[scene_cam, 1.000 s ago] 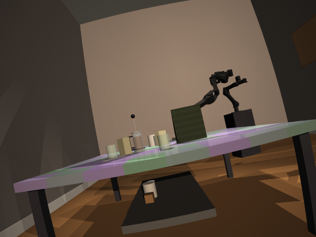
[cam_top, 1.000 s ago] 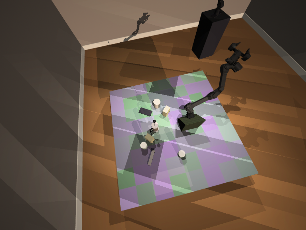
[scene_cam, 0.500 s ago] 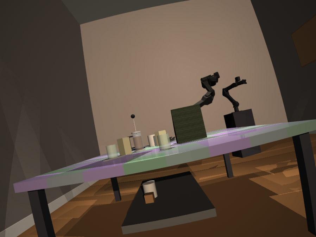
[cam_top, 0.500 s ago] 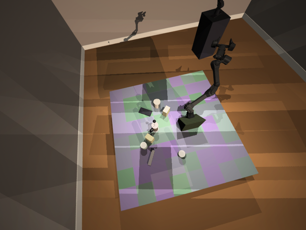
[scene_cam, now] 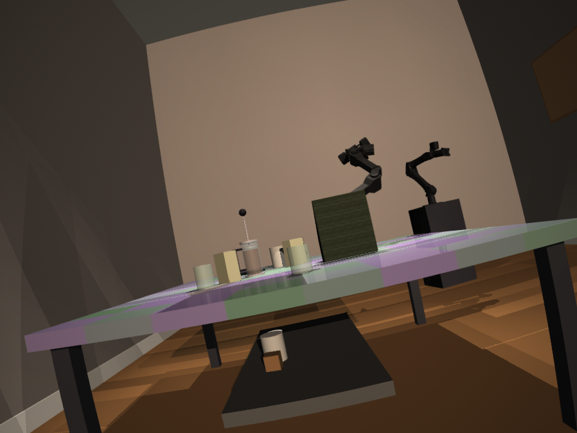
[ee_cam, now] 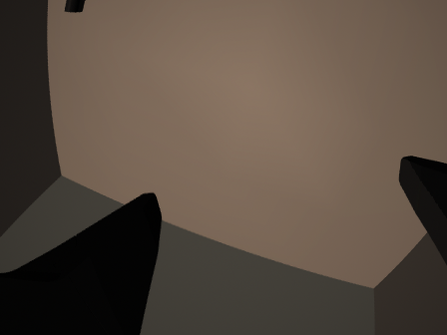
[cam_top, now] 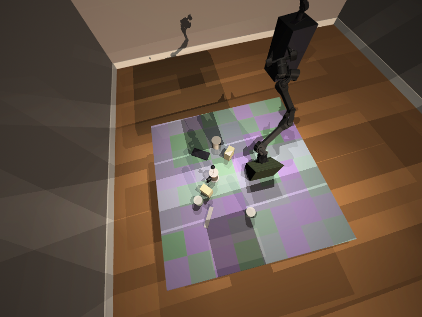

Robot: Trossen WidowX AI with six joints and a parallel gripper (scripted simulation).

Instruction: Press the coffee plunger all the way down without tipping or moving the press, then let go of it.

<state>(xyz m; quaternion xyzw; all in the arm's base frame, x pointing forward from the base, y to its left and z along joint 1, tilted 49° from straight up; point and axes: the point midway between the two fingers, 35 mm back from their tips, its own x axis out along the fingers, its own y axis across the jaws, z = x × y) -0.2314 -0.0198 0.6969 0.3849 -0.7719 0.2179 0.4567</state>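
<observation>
Right now the coffee press is 700 mm ahead of my gripper tip, 520 mm to the left of it and 420 mm below it. The rest, counted from my gripper tip: black slab 720 mm ahead, 280 mm to the left, 540 mm below; then pale bar 820 mm ahead, 780 mm to the left, 540 mm below.
</observation>
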